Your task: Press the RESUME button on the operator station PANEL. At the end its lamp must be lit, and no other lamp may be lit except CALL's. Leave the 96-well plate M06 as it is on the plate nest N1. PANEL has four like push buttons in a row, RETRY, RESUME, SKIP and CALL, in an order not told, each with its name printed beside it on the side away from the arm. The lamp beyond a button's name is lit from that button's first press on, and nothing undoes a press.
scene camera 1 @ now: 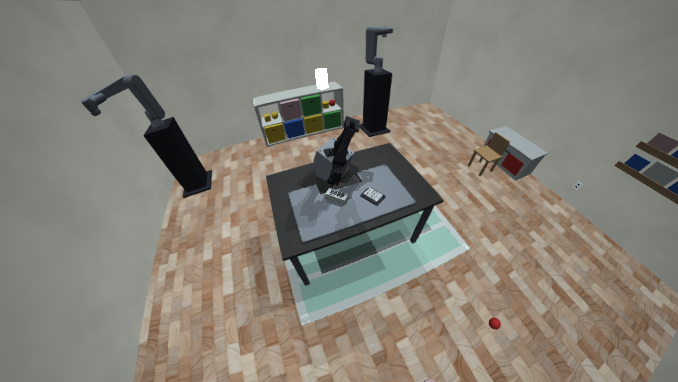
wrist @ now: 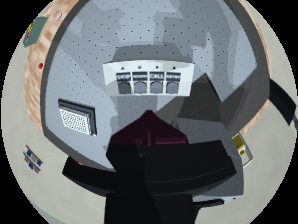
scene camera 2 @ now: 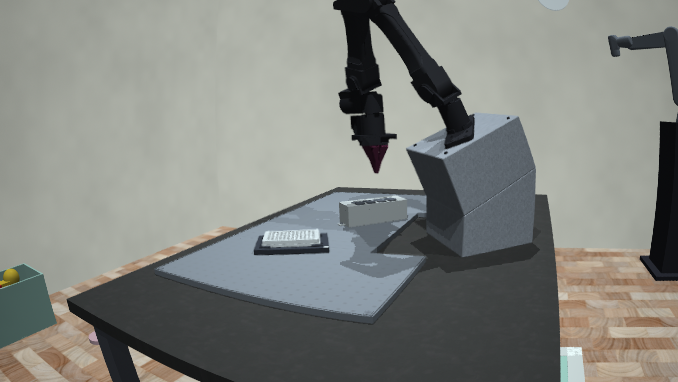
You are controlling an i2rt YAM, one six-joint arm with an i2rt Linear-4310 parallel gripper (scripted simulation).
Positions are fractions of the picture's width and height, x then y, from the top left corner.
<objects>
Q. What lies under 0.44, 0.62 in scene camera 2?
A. A white 96-well plate M06.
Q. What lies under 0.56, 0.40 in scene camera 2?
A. The gripper.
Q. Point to an operator panel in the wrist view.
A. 0.44, 0.31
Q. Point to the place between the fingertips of the gripper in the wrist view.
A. At 0.50, 0.51
</objects>
